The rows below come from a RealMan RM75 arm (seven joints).
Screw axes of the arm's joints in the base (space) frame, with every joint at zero. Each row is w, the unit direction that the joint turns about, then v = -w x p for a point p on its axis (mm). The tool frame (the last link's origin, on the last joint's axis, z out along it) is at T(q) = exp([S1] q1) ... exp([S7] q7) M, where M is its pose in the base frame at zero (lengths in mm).
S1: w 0 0 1 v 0.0 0.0 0.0
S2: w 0 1 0 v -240.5 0.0 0.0
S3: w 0 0 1 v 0.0 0.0 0.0
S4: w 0 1 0 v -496.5 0.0 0.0
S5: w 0 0 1 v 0.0 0.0 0.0
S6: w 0 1 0 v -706.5 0.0 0.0
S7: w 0 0 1 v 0.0 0.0 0.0
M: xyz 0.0 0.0 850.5 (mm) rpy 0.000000 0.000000 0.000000 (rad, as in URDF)
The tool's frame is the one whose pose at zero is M.
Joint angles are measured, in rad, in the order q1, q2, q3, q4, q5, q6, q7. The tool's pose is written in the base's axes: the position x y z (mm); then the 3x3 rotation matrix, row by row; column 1 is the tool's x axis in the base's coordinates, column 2 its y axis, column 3 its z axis. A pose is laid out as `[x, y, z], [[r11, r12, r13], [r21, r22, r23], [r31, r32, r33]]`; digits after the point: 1 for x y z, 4 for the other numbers.
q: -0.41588, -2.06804, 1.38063, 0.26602, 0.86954, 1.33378, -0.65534
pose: [-274.3, 305.6, -49.7], [[0.7088, 0.4598, 0.5349], [0.0242, -0.7737, 0.6330], [0.7050, -0.4358, -0.5596]]
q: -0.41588, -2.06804, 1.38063, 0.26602, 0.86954, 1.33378, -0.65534
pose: [-274.3, 305.6, -49.7], [[0.7088, 0.4598, 0.5349], [0.0242, -0.7737, 0.6330], [0.7050, -0.4358, -0.5596]]
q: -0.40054, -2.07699, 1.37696, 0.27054, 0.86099, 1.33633, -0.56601
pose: [-275.6, 302.0, -50.9], [[0.7369, 0.4142, 0.5343], [-0.0389, -0.7631, 0.6451], [0.6749, -0.4961, -0.5462]]
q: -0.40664, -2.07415, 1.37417, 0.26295, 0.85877, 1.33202, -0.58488
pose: [-276.5, 303.6, -50.2], [[0.7312, 0.4311, 0.5287], [-0.0209, -0.7605, 0.6490], [0.6819, -0.4856, -0.5471]]
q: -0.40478, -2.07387, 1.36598, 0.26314, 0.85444, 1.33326, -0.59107
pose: [-277.3, 304.3, -48.4], [[0.7246, 0.4434, 0.5276], [-0.0182, -0.7530, 0.6577], [0.6889, -0.4862, -0.5376]]
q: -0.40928, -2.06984, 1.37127, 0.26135, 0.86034, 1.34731, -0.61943
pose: [-275.4, 303.8, -47.9], [[0.7119, 0.4492, 0.5398], [-0.0045, -0.7658, 0.6431], [0.7023, -0.4603, -0.5431]]
